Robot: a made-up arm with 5 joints.
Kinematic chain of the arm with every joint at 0, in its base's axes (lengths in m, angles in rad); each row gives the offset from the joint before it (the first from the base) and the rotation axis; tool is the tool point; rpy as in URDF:
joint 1: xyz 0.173 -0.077 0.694 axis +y
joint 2: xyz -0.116 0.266 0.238 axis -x
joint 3: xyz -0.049 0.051 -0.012 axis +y
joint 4: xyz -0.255 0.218 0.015 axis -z
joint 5: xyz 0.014 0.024 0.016 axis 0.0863 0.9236 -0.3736
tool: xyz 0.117 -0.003 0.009 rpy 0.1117 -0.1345 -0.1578
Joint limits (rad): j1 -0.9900..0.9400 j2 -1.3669..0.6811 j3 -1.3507..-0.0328 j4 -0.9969..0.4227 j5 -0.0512..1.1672
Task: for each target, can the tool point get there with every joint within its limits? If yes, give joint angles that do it. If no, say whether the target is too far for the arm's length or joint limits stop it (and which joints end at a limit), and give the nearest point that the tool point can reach.
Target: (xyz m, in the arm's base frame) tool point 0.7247 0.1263 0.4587
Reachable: no: joint limits stop it (at a limit: joint 1, joint 2, joint 3, joint 4, joint 5) | nearest point 0.2081 0.2920 0.4969 | short by 0.544 m
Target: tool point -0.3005 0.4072 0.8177
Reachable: yes | joints -0.7002 -0.8652 -0.4498 0.0959 0.3078
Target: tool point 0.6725 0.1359 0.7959
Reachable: no: joint limits stop it (at a limit: joint 1, joint 2, joint 3) | nearest point 0.4450 0.4073 1.0910 | short by 0.461 m
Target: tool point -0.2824 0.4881 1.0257
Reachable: yes | joints -0.3446 -0.9252 -0.4835 -0.8499 0.4580
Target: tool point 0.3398 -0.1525 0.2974
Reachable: no: joint limits stop it (at a limit: joint 1, joint 2, joint 4, joint 5) | nearest point 0.1342 0.2258 0.4938 | short by 0.473 m
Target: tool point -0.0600 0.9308 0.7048
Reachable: no: too far | nearest point -0.1339 0.6240 0.7082 | short by 0.316 m
